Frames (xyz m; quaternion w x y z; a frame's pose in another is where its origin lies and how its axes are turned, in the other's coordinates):
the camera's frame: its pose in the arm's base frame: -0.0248 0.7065 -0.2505 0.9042 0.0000 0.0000 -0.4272
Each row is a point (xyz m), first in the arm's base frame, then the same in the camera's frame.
Working: the arm's base frame: its pose in the camera's frame: 0.5615 -0.4295 0.2505 0.9042 0.0000 0.0000 0.4272

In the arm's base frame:
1: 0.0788 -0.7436 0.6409
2: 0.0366 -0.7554 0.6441
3: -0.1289 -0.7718 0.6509
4: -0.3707 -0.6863 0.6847
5: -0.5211 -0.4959 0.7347
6: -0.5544 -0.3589 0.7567
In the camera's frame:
1: 1.1860 -0.8408 0.8914
2: 1.1683 -0.8809 0.8946
3: 1.0759 -1.0192 0.9014
4: 0.8563 -1.1517 0.9352
5: 0.6137 -1.1469 0.9852
6: 0.4867 -1.0857 1.0072

